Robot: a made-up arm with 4 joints.
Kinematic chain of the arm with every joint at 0, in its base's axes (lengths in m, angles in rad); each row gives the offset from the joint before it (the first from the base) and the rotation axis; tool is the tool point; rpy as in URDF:
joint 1: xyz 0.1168 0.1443 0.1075 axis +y
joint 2: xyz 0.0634 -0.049 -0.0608 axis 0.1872 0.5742 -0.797
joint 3: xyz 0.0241 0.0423 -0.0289 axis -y
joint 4: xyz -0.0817 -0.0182 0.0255 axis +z
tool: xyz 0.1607 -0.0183 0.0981 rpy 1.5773 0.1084 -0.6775
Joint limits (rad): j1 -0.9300..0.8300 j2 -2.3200..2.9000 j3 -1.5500..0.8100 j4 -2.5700..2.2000
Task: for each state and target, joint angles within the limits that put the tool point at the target. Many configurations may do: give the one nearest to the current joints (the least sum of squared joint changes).
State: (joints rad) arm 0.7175 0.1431 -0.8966 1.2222
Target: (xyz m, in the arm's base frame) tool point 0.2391 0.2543 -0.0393
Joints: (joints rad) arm 0.8290 0.0758 -0.8778 1.1979
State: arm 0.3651 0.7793 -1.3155 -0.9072
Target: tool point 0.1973 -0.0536 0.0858
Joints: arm 0.3341 0.5331 -0.3906 -1.0537
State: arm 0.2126 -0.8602 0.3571 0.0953
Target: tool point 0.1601 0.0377 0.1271
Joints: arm 0.4184 -0.8880 0.7806 -0.3991
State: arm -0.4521 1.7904 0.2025 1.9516
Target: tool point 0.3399 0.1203 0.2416
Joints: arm -0.6685 1.5976 0.2677 1.3454
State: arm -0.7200 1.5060 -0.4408 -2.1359
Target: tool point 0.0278 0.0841 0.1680
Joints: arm -0.6139 1.4909 0.1864 -1.7060
